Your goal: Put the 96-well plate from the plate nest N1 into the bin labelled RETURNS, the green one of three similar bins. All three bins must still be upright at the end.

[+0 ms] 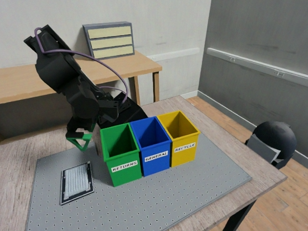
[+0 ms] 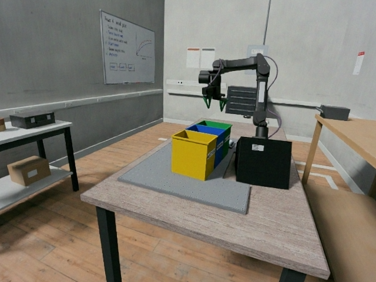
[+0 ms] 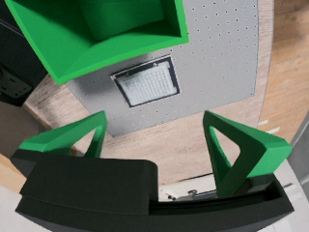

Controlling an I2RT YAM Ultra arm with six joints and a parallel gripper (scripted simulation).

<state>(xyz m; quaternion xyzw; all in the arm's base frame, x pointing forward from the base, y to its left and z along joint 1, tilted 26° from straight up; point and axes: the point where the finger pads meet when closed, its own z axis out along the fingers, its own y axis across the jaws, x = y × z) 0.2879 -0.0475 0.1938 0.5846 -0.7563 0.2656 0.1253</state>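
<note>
My gripper is now 240 mm above the 96-well plate, 100 mm to the left of it and 40 mm past it. The rest, counted from my hand: green returns bin (160 mm below, 100 mm to the left, 40 mm behind); blue general bin (230 mm to the left, 160 mm below, 40 mm behind); black plate nest N1 (250 mm below, 100 mm to the right, 40 mm behind).
</note>
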